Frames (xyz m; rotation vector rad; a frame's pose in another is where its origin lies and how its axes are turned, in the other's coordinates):
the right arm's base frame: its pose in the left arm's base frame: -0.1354 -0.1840 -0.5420 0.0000 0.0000 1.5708
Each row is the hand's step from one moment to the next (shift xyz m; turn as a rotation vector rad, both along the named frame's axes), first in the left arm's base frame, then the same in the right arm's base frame.
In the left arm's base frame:
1: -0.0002 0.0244 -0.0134 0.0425 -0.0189 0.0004
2: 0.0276 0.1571 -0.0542 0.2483 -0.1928 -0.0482
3: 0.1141 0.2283 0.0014 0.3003 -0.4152 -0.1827
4: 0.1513 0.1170 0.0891 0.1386 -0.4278 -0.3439
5: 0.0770 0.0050 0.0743 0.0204 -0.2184 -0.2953
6: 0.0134 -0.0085 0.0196 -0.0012 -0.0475 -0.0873
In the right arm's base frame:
1: 0.0244 0.0002 -0.0134 -0.0189 -0.0425 0.0004
2: 0.1571 -0.0276 -0.0542 -0.1928 -0.2483 -0.0482
3: 0.2283 -0.1141 0.0014 -0.4152 -0.3003 -0.1827
4: 0.1170 -0.1513 0.0891 -0.4278 -0.1386 -0.3439
5: 0.0050 -0.0770 0.0743 -0.2184 -0.0204 -0.2953
6: -0.0085 -0.0134 0.0196 -0.0475 0.0012 -0.0873

